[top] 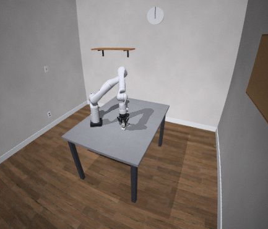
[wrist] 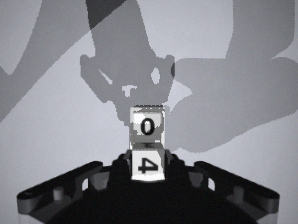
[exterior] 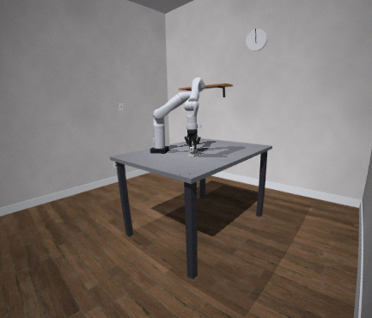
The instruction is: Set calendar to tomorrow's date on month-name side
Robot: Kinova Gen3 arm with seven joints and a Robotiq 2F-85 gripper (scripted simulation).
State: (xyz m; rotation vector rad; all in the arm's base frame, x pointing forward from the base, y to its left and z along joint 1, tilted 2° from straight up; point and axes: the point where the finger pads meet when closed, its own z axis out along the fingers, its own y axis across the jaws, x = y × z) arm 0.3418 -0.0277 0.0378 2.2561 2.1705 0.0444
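The calendar tray lies 60 mm below my hand and 20 mm to the left of it. The rest, counted from my hand: white digit cube (10 mm below).
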